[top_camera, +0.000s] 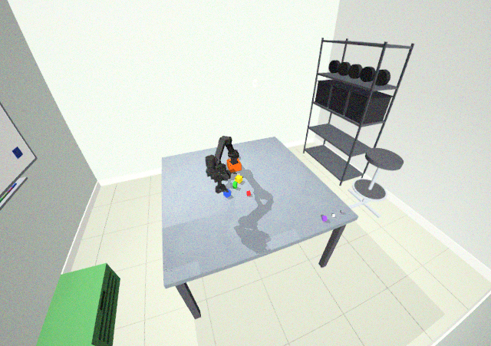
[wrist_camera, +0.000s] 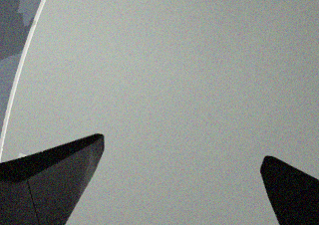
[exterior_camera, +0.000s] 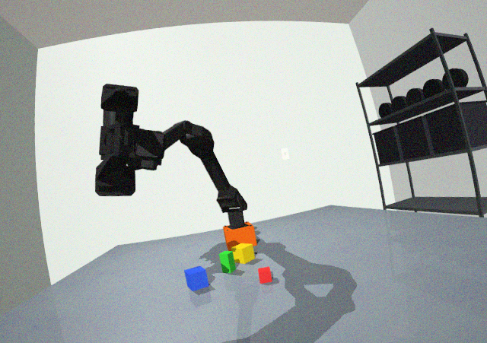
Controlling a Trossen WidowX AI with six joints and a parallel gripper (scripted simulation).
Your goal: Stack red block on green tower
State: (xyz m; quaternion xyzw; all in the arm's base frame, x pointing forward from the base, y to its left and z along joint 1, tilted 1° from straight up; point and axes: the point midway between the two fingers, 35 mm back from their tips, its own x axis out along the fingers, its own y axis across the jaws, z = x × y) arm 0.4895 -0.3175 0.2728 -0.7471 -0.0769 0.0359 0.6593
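Right now the red block is 320 mm below my gripper tip, 240 mm to the left of it and 170 mm behind it. The rest, counted from my gripper tip: blue block: 320 mm below, 260 mm behind, 100 mm to the left; yellow block: 350 mm behind, 310 mm below, 260 mm to the left.
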